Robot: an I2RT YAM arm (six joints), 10 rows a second.
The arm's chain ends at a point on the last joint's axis. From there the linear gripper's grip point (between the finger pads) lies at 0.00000 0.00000 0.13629 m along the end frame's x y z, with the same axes.
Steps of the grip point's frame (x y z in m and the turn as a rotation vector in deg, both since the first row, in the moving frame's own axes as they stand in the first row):
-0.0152, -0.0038, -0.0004, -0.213, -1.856, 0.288
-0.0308, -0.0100, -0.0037, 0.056, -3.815, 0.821
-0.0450, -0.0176, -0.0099, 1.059, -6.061, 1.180
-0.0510, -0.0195, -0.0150, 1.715, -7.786, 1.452
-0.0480, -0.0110, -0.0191, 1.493, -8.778, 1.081
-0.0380, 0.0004, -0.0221, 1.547, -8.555, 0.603
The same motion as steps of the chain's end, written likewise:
-0.0108, -0.0043, -0.0003, -0.213, -1.856, 0.288
-0.0217, -0.0098, -0.0034, 0.056, -3.815, 0.821
-0.0306, -0.0149, -0.0091, 1.059, -6.061, 1.180
-0.0326, -0.0152, -0.0137, 1.715, -7.786, 1.452
-0.0272, -0.0073, -0.0175, 1.493, -8.778, 1.081
-0.0177, 0.0042, -0.0205, 1.547, -8.555, 0.603

